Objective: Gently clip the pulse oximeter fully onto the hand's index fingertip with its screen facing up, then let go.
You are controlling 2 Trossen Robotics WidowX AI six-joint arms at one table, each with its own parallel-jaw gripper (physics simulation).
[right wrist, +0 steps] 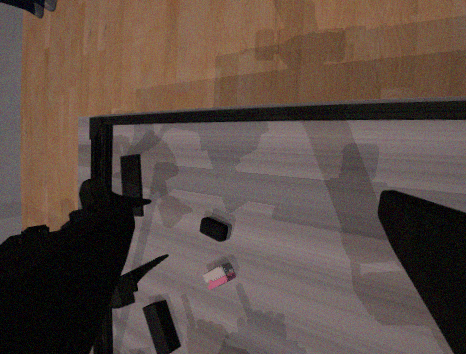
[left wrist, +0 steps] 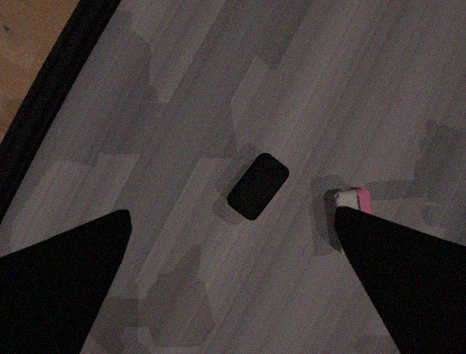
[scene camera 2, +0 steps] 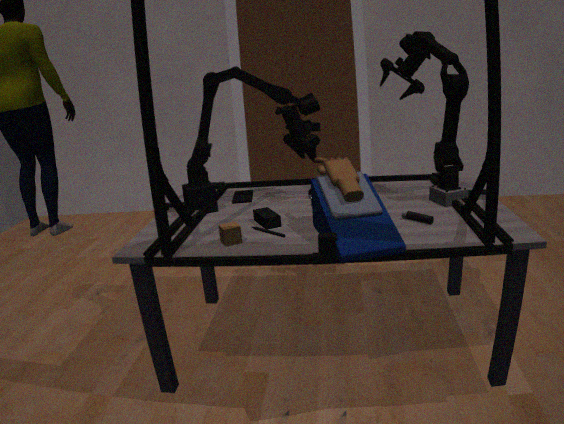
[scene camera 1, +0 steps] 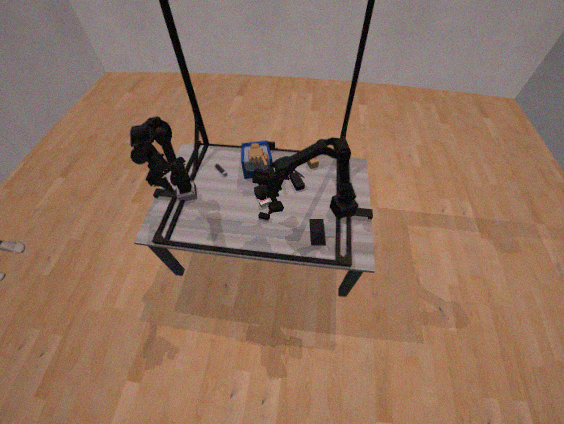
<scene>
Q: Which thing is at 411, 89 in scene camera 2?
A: My right gripper.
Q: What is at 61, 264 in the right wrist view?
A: My right gripper.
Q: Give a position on a pulse oximeter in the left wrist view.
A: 358, 198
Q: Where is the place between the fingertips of my right gripper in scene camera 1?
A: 180, 188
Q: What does my right gripper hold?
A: Nothing.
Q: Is my right gripper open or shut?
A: Open.
</scene>
